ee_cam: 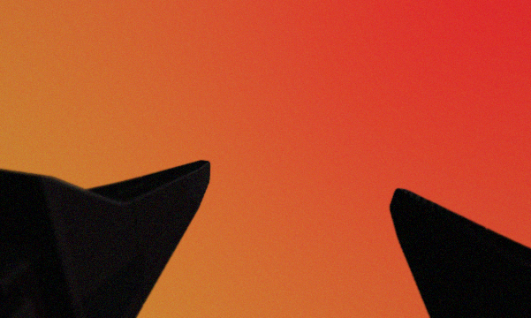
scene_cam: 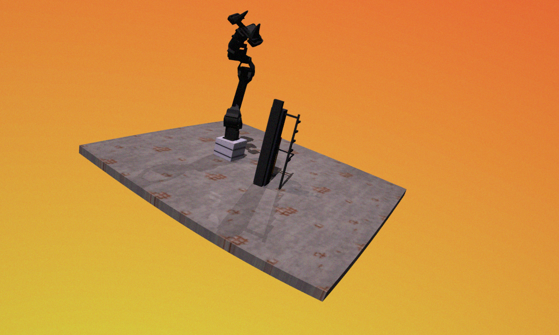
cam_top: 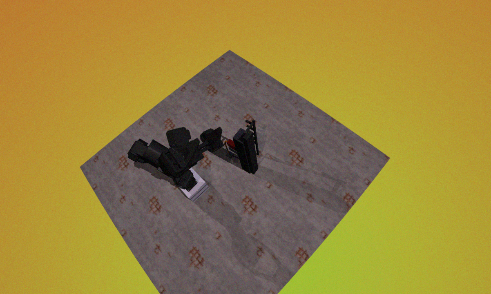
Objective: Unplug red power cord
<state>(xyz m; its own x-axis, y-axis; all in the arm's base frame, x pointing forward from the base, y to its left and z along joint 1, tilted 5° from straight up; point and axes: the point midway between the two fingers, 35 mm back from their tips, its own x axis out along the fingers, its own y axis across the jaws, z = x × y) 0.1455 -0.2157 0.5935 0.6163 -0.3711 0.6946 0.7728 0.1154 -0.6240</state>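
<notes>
Now: gripper tip 16 cm short of the red plug, 18 cm to the right of it and 52 cm above it.
</notes>
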